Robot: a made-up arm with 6 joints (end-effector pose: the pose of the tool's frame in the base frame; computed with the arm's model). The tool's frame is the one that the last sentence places. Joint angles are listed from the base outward.
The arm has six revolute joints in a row. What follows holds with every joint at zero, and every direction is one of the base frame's.
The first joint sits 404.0 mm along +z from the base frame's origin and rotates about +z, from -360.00 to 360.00 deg.
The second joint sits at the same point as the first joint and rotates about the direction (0, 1, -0.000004), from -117.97 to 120.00 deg.
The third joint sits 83.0 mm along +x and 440.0 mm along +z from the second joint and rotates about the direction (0, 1, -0.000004), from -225.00 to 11.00 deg.
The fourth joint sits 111.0 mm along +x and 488.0 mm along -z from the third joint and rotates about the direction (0, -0.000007, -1), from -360.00 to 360.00 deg.
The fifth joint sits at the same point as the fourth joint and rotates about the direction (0, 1, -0.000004), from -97.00 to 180.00 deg.
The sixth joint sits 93.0 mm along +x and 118.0 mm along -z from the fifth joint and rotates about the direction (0, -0.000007, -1), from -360.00 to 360.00 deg.
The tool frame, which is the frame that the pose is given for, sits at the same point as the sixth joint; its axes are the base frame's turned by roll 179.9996, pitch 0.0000 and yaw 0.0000 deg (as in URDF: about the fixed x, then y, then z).
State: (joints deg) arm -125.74 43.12 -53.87 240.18 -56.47 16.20
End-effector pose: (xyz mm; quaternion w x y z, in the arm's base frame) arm -178.4 -470.3 207.9 0.0328 0.8899 -0.1348 0.4347
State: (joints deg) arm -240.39 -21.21 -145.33 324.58 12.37 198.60
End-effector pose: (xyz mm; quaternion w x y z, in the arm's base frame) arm 14.7 -102.8 1488.6 0.6153 -0.1661 0.1332 0.7590
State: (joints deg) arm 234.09 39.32 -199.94 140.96 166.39 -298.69
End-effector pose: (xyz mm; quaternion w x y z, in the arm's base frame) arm -105.6 -272.8 1131.9 0.2352 -0.8809 0.3900 -0.1288
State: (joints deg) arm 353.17 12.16 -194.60 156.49 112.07 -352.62
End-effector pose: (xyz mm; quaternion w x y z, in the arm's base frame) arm -84.3 68.1 1335.7 0.5301 -0.2671 -0.7965 -0.1149
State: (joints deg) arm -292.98 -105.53 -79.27 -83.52 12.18 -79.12
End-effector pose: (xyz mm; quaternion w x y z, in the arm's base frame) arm -301.0 -541.8 977.0 0.7335 0.1080 0.0173 0.6708
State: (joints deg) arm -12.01 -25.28 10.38 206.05 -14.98 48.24
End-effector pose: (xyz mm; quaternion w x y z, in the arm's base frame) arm 48.7 43.7 279.5 0.0187 -0.6773 -0.7334 -0.0550
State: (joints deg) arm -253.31 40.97 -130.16 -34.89 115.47 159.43
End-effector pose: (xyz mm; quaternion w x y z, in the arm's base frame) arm -170.2 859.5 665.2 0.0415 -0.8039 0.4700 -0.3621
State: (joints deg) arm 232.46 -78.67 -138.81 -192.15 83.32 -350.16
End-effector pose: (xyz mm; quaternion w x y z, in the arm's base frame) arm 594.9 737.4 912.5 0.1707 -0.8205 -0.2758 -0.4708
